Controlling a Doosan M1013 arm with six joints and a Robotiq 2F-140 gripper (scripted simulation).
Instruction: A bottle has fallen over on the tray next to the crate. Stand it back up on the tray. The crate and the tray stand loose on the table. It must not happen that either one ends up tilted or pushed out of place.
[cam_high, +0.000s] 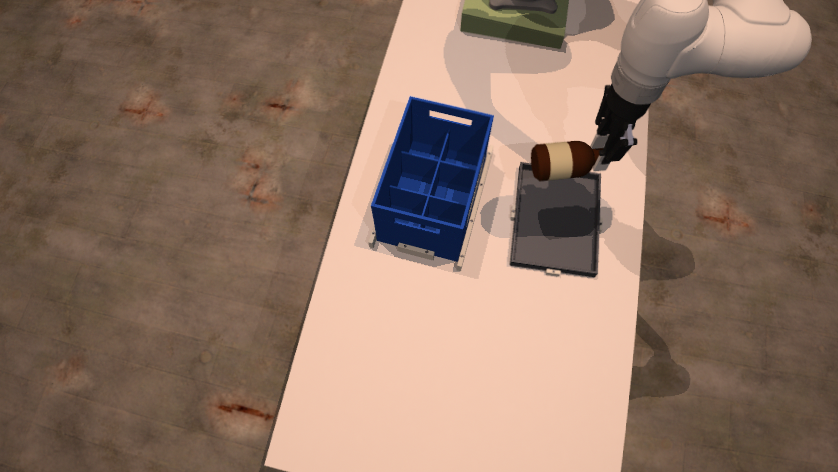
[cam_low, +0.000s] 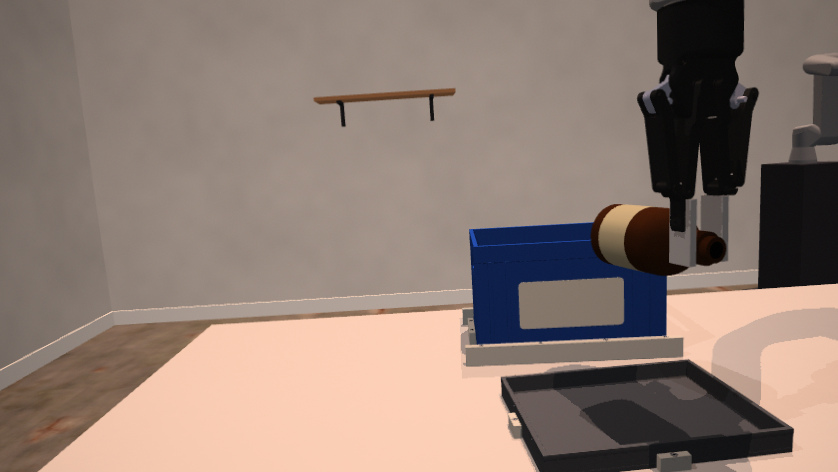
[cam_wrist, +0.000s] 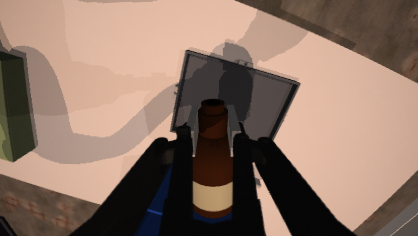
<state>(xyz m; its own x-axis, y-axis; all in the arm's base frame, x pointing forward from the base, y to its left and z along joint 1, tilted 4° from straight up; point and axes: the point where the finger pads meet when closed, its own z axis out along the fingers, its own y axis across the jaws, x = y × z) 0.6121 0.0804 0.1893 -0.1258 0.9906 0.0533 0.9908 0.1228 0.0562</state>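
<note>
The brown bottle is 50 mm to the right of my hand, 20 mm below it and 10 mm ahead of it. Also, from my hand: blue crate: 330 mm to the right, 140 mm below, 10 mm behind; dark grey tray: 210 mm below, 50 mm to the right, 50 mm ahead.
</note>
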